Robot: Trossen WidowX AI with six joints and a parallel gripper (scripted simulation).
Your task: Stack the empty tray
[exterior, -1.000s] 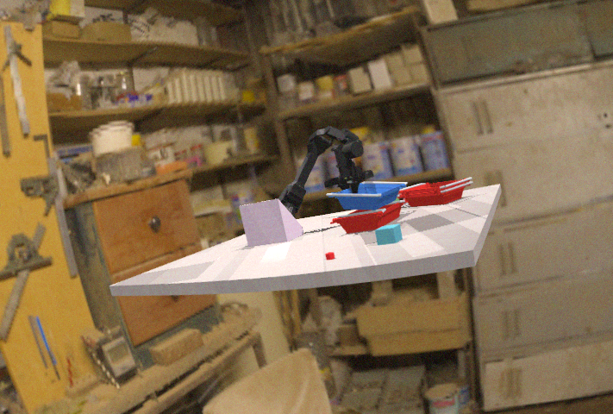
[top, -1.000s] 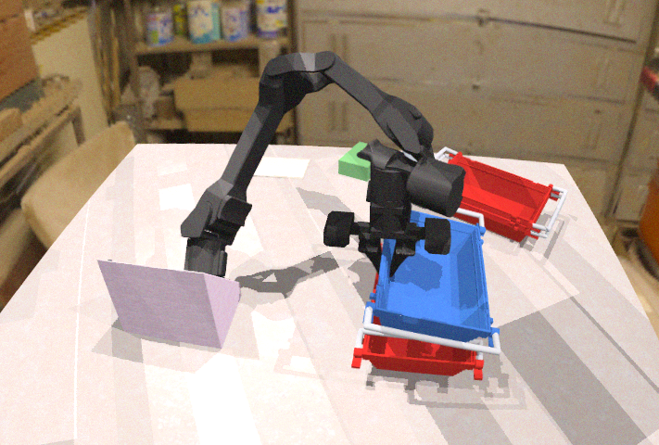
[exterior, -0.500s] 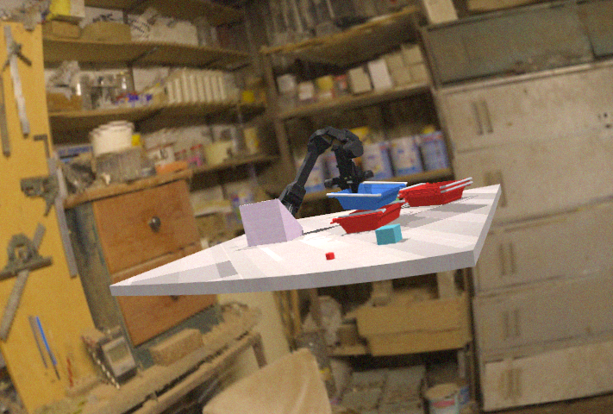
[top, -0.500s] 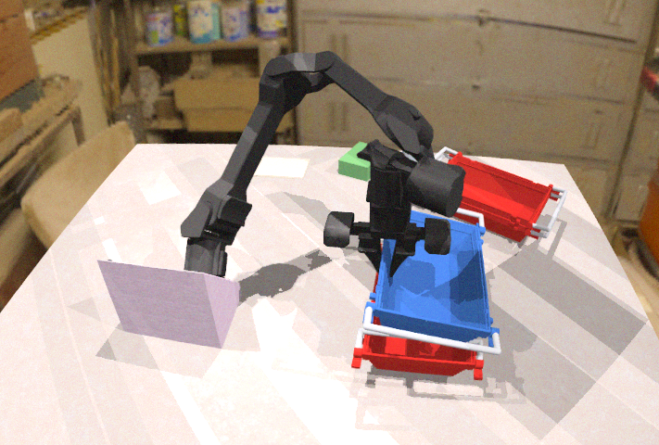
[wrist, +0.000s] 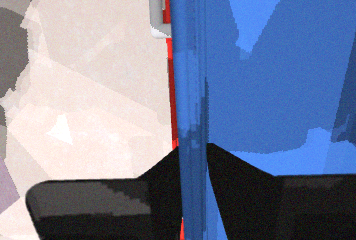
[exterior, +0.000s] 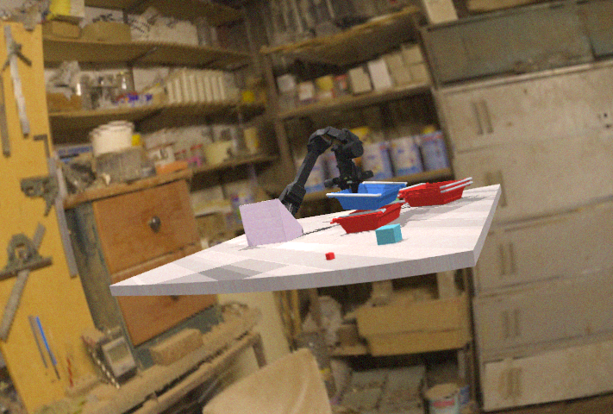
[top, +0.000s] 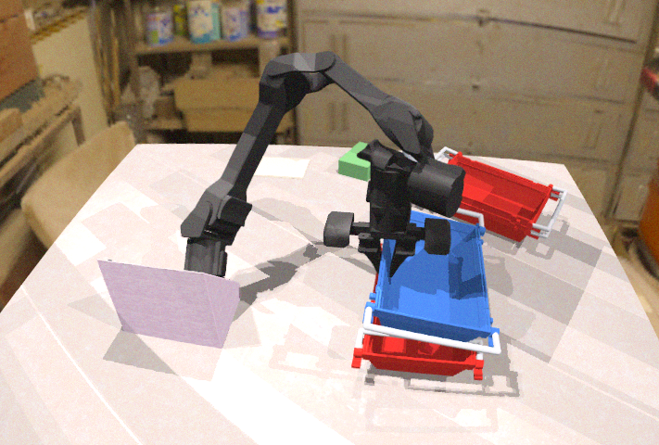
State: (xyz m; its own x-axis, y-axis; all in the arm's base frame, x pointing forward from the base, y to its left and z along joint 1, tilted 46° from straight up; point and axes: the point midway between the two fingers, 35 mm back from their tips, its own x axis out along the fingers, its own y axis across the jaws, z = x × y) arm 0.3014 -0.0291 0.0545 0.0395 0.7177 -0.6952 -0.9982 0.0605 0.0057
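Right now the blue tray is 80 mm ahead of my gripper tip and 20 mm above it. The rest, counted from my gripper tip: teal cube 260 mm ahead, 390 mm to the right, 80 mm below.
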